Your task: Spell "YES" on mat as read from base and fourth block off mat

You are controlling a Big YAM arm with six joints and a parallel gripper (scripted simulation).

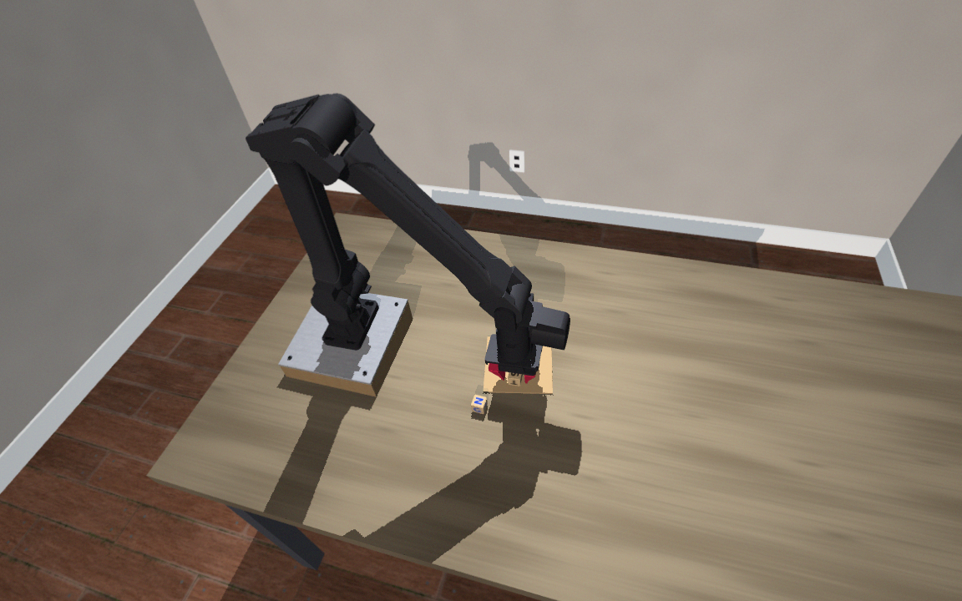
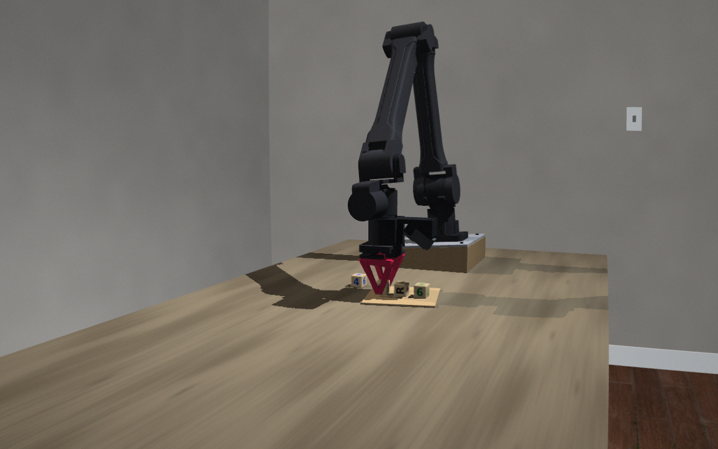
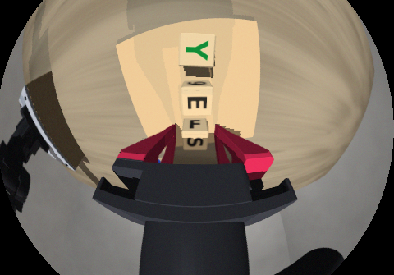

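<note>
The tan mat lies 40 mm to the left of my hand and 10 mm below it.
</note>
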